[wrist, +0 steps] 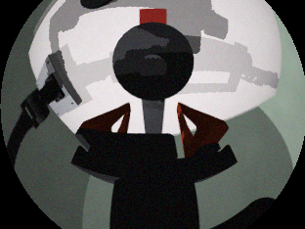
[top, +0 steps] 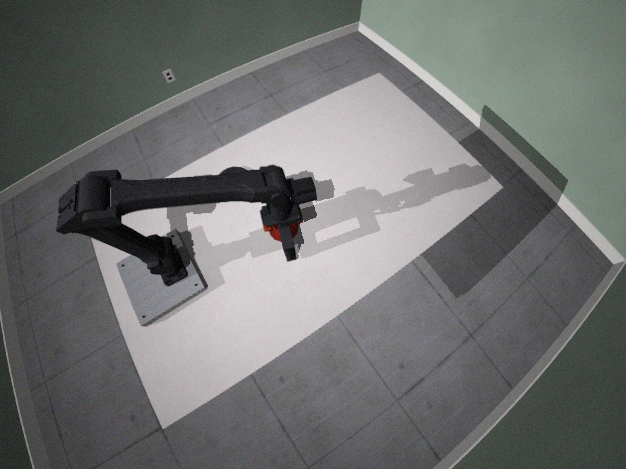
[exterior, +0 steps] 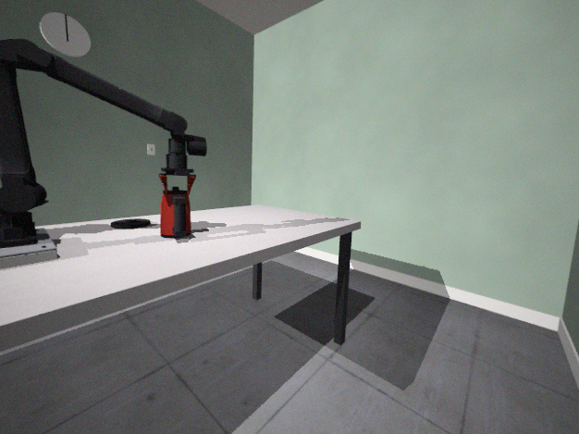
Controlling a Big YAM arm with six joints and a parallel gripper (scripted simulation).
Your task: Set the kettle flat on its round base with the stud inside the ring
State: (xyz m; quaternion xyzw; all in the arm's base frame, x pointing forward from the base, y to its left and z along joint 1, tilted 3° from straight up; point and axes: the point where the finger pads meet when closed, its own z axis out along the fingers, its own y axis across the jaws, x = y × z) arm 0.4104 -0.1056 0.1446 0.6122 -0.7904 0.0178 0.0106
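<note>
Right now the red kettle is 1 cm ahead of my hand, 3 cm to the left of it and 8 cm below it. Round my hand: black round base 7 cm behind, 34 cm to the left, 16 cm below.
</note>
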